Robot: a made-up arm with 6 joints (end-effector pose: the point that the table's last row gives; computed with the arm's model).
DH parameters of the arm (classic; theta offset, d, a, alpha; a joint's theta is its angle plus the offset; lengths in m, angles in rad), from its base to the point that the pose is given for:
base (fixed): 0.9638 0 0.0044 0
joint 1: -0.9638 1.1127 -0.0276 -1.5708
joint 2: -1.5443 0 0.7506 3.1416
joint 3: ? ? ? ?
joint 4: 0 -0.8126 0.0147 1.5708
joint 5: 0 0.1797 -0.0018 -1.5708
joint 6: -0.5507 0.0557 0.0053 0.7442
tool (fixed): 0.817 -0.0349 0 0
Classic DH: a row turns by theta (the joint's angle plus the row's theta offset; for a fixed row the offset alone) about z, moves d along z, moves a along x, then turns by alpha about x.
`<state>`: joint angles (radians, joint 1 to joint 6).
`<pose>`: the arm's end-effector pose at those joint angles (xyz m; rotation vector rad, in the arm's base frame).
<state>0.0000 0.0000 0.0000 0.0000 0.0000 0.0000</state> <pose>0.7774 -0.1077 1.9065 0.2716 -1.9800 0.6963</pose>
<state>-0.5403 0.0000 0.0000 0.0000 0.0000 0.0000</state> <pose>0.6097 -0.4904 1.9065 -0.2600 -1.9312 0.3444</pose>
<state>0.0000 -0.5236 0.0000 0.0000 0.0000 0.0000</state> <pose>0.2729 -0.1077 2.2014 0.0914 -2.4736 0.8274</pose>
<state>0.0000 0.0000 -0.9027 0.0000 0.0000 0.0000</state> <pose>0.5137 -0.1077 1.2757 0.4847 -1.1161 0.4493</pose>
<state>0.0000 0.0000 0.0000 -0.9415 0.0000 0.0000</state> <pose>0.7774 -0.0650 1.7630 0.8201 -2.1810 -0.2909</pose>
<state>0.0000 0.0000 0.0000 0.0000 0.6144 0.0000</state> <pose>0.7742 -0.1077 1.8865 0.0550 -2.5582 0.8490</pose>
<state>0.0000 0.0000 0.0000 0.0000 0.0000 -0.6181</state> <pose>0.7774 -0.1207 1.9135 0.6371 -2.1523 0.0627</pose>
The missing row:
joint 3: 0.0265 -0.051 0.0137 -1.5708
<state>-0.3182 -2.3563 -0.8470 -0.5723 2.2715 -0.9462</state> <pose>-0.4227 0.0481 1.4032 -0.0083 0.1988 -0.4462</pose>
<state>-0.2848 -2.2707 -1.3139 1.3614 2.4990 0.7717</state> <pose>-0.2489 0.0948 1.4246 0.8143 0.0566 -1.0671</pose>
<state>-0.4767 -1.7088 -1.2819 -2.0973 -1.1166 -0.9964</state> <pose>0.0864 0.0721 1.2122 2.5129 -0.7641 -1.3580</pose>
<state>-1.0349 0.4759 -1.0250 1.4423 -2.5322 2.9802</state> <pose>0.3752 -0.4770 0.9624 -2.5910 -0.6323 0.0150</pose>
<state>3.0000 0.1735 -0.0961 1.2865 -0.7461 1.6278</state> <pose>-0.9092 0.1088 1.8117 0.9270 0.3284 -0.9383</pose>
